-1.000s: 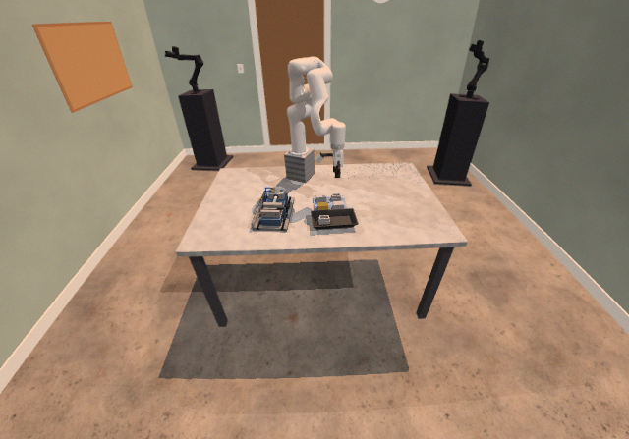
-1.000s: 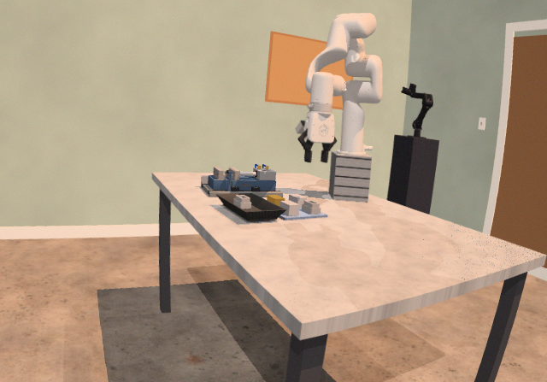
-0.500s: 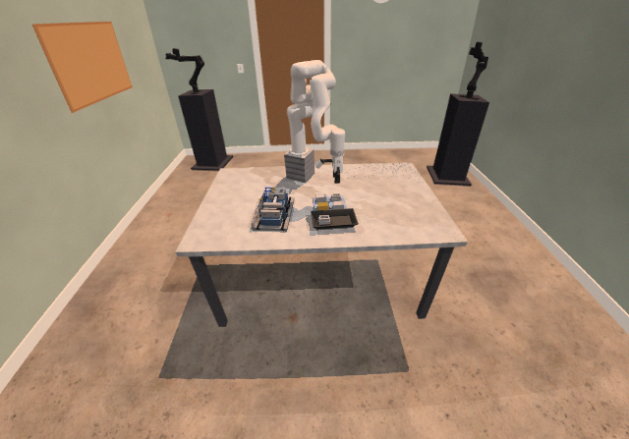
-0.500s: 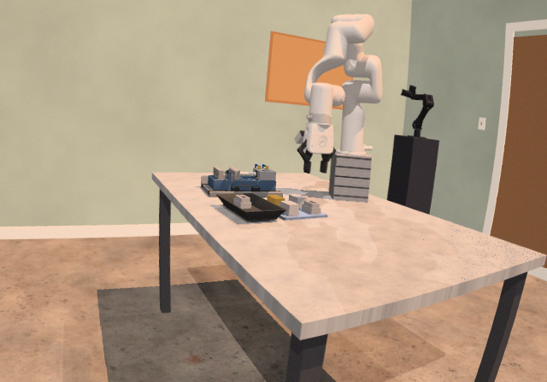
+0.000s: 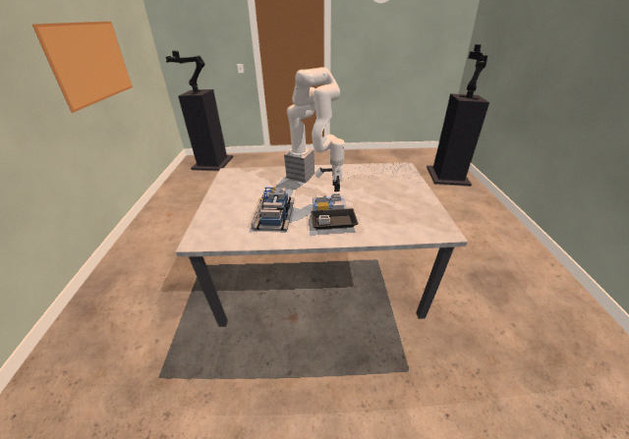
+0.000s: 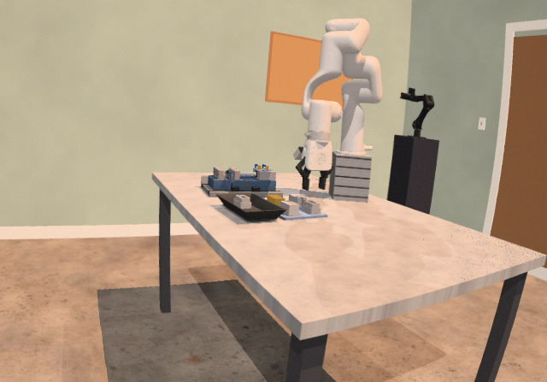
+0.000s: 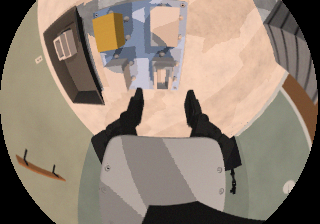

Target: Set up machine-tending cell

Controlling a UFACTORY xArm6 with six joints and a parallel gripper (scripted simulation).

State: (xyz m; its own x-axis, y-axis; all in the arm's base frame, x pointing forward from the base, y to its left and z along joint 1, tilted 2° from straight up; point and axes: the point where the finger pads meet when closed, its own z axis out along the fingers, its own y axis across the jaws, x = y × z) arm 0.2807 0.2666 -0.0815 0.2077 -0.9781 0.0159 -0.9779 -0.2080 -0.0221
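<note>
The brass blank lies 110 mm ahead of my hand, 70 mm to the right of it and 80 mm below it. From my hand the other things lie so: blue vise 170 mm ahead, 340 mm to the right, 60 mm below.
</note>
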